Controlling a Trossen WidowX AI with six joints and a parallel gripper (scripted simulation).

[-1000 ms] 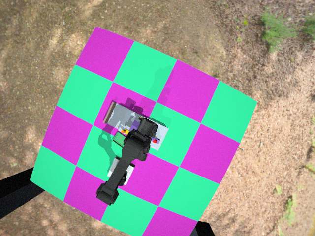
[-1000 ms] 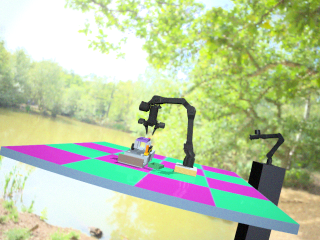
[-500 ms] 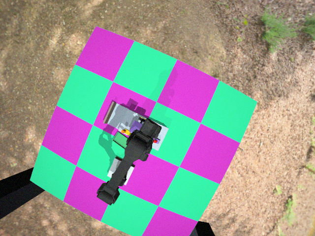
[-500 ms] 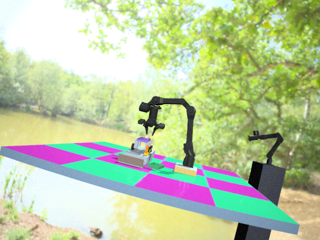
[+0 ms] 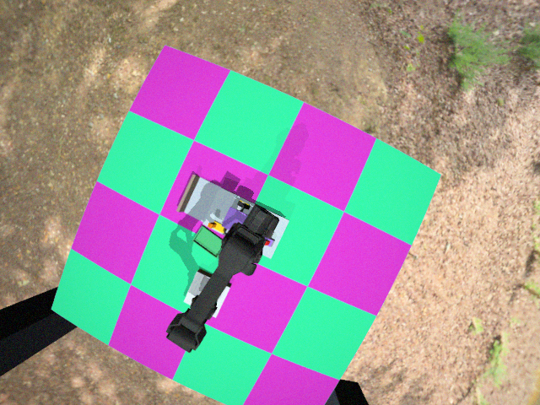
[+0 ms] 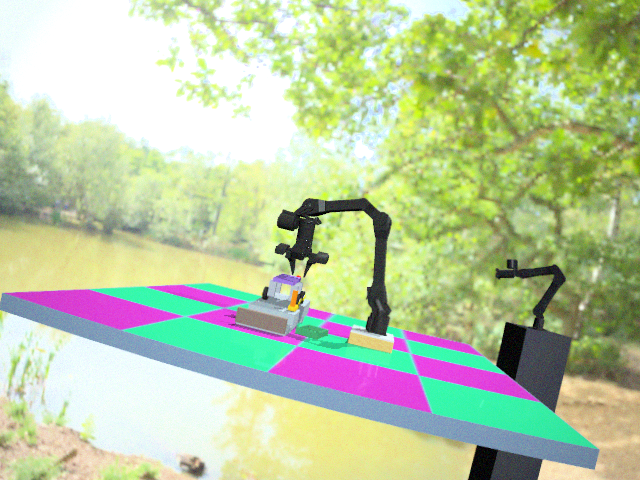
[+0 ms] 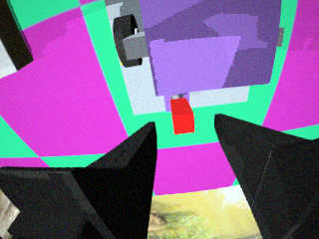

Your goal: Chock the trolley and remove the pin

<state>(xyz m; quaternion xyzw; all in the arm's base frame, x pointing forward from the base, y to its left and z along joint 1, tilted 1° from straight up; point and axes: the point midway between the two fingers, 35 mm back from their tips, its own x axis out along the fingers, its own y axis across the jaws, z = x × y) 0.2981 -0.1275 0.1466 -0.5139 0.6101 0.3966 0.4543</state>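
My gripper tip is now 4 cm above the red-headed stop pin and 1 cm to the left of it. The rest, counted from my gripper tip: yellow chock 16 cm to the left, 8 cm below, 1 cm behind; grey ramp 12 cm below, 8 cm to the left, 3 cm ahead; purple-topped trolley 8 cm to the left, 5 cm below, 3 cm ahead.
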